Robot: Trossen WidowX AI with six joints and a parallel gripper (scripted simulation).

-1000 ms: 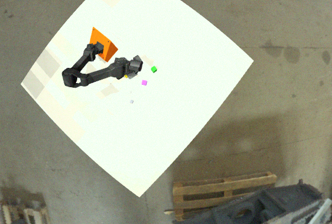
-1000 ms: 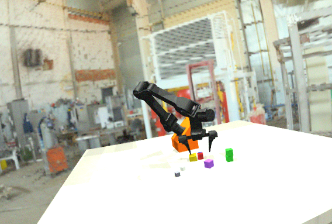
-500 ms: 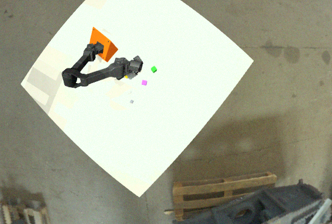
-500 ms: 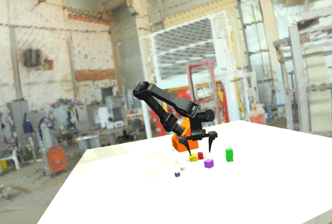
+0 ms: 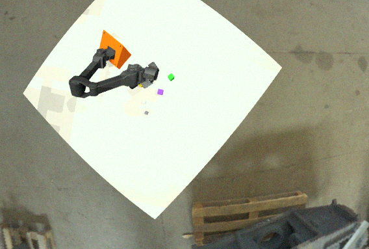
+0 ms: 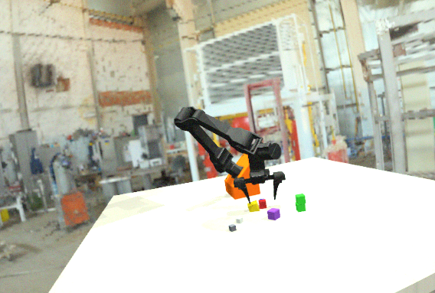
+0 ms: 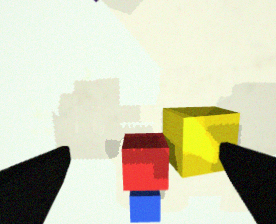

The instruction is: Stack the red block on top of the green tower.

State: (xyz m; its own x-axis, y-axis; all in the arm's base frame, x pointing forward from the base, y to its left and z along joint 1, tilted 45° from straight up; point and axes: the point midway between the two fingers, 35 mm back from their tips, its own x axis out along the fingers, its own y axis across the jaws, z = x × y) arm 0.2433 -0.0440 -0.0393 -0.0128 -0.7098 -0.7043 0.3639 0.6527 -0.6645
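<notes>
Right now my gripper tip is 10 mm past the red block and 10 mm above it. From my gripper tip the other things lie so: yellow block: 10 mm behind, 30 mm to the right, 20 mm below; small blue block: 40 mm behind, 20 mm to the left, 20 mm below; purple block: 110 mm ahead, 10 mm to the right, 10 mm below.
</notes>
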